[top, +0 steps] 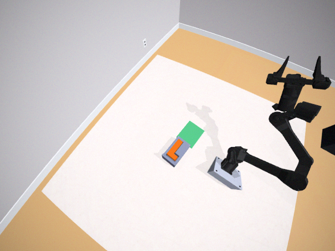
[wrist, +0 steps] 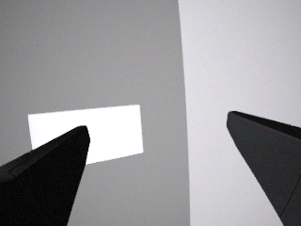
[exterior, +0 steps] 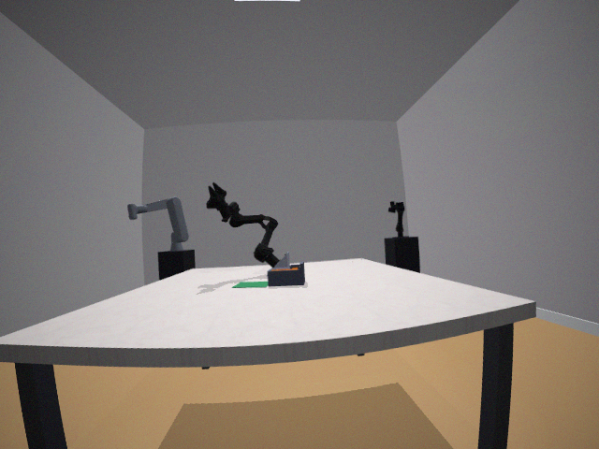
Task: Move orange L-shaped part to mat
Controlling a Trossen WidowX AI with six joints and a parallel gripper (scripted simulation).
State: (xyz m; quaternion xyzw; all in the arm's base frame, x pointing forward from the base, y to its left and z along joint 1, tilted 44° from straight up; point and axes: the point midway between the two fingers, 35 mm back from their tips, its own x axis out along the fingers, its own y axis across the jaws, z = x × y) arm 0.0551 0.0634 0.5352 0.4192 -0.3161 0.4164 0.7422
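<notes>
My gripper tip is 23 cm short of the orange L-shaped part, 41 cm to the right of it and 47 cm above it. Round my gripper tip: green mat 22 cm ahead, 25 cm to the left, 53 cm below.
</notes>
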